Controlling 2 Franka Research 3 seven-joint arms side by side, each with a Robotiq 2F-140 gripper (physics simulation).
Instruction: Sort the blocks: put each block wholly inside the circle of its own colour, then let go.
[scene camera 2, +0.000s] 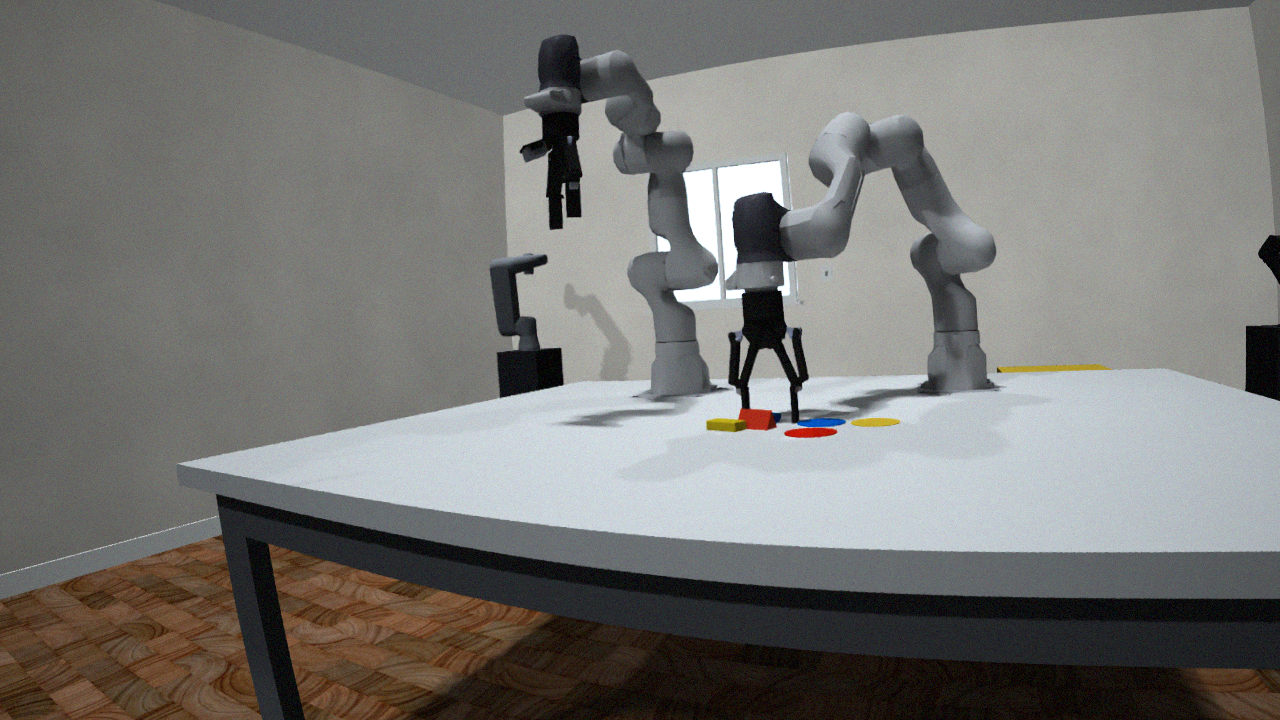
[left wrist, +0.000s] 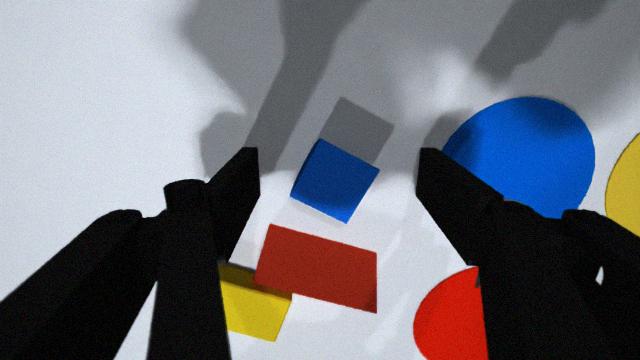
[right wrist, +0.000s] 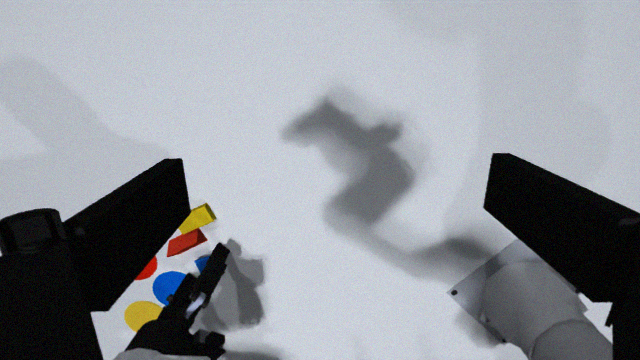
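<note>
The blue block (scene camera 2: 777, 417) (left wrist: 332, 182) (right wrist: 201, 263) lies between the fingers of my open left gripper (scene camera 2: 770, 414) (left wrist: 338, 171), which is low over the table; space shows on both sides of the block. The red block (scene camera 2: 757, 420) (left wrist: 320, 270) (right wrist: 186, 243) partly hides it in the scene view. The yellow block (scene camera 2: 725, 425) (left wrist: 255, 312) (right wrist: 200, 218) lies close beside the red one. The blue circle (scene camera 2: 821, 422) (left wrist: 545, 150) (right wrist: 170, 286), red circle (scene camera 2: 810, 432) (left wrist: 447, 320) (right wrist: 147, 269) and yellow circle (scene camera 2: 875, 421) (left wrist: 625, 190) (right wrist: 141, 315) hold no blocks. My right gripper (scene camera 2: 564, 214) (right wrist: 337, 183) is open, high above the table.
The white table (scene camera 2: 447, 474) carries both arms at its back. The left finger at the picture's right reaches over the edge of the blue circle in the left wrist view. A part of an arm base (right wrist: 525, 295) shows at the lower right of the right wrist view.
</note>
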